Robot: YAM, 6 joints.
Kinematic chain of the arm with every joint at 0, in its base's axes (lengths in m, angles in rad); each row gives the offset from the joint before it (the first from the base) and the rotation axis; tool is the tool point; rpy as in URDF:
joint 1: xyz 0 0 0.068 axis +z
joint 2: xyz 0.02 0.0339 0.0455 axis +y
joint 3: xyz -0.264 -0.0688 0 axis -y
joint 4: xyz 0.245 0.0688 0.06 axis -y
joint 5: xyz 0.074 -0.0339 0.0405 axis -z
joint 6: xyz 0.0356 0 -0.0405 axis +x
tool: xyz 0 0 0 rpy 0 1.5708 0
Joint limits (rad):
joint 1: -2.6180..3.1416
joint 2: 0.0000..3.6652
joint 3: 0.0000..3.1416
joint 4: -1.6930..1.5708
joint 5: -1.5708..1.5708
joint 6: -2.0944..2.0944
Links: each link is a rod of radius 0.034 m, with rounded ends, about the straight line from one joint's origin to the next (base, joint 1, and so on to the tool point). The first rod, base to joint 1, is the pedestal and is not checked.
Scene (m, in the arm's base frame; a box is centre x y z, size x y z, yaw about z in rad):
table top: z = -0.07
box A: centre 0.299 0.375 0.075 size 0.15 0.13 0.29 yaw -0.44
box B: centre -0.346 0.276 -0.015 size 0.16 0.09 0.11 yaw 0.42
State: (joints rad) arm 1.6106 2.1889 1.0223 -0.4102 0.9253 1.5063
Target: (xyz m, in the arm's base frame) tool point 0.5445 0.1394 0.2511
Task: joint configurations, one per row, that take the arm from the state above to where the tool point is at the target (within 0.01 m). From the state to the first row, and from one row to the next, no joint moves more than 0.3 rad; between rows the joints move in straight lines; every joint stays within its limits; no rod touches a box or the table.
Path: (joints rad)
1: 1.7197 2.1132 1.1988 -0.5804 0.8076 1.2495
2: 1.8289 2.0376 1.3752 -0.7505 0.6899 0.9926
3: 1.9380 1.9619 1.5517 -0.9207 0.5723 0.7358
4: 2.0472 1.8862 1.7281 -1.0908 0.4546 0.4790
5: 2.1563 1.8105 1.9046 -1.2610 0.3369 0.2222
6: 2.2654 1.7349 2.0810 -1.4311 0.2192 -0.0347
7: 2.3746 1.6592 2.2575 -1.6013 0.1015 -0.2915
8: 2.0775 1.7646 2.2347 -1.3686 0.1988 -0.0347
9: 1.7805 1.8699 2.2119 -1.1359 0.2962 0.2222
10: 1.4835 1.9753 2.1891 -0.9032 0.3935 0.4790
11: 1.1864 2.0806 2.1663 -0.6705 0.4908 0.7358
12: 0.8894 2.1860 2.1435 -0.4378 0.5881 0.9926
13: 0.5924 2.2913 2.1207 -0.2051 0.6854 1.2495
14: 0.2953 2.3967 2.0979 0.0276 0.7828 1.5063

